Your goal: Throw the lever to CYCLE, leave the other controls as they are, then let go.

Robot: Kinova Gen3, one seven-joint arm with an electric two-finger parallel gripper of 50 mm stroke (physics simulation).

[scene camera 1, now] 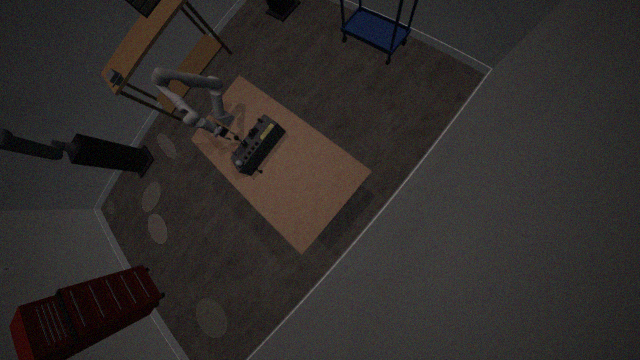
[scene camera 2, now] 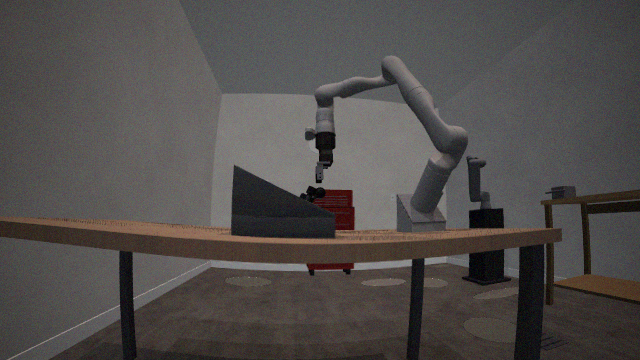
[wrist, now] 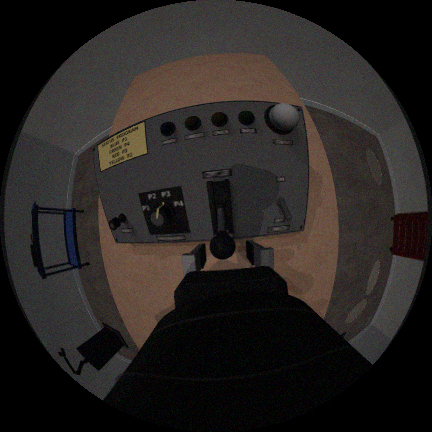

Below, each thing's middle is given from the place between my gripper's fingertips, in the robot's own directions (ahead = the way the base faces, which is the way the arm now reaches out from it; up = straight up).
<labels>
The ball-ended lever (wrist: 221, 246) lies 6 cm below my hand, 2 cm ahead of it and 1 cm to the left of it. Round my hand: control console (scene camera 2: 259, 208) 14 cm ahead, 9 cm below, 7 cm to the left.
</labels>
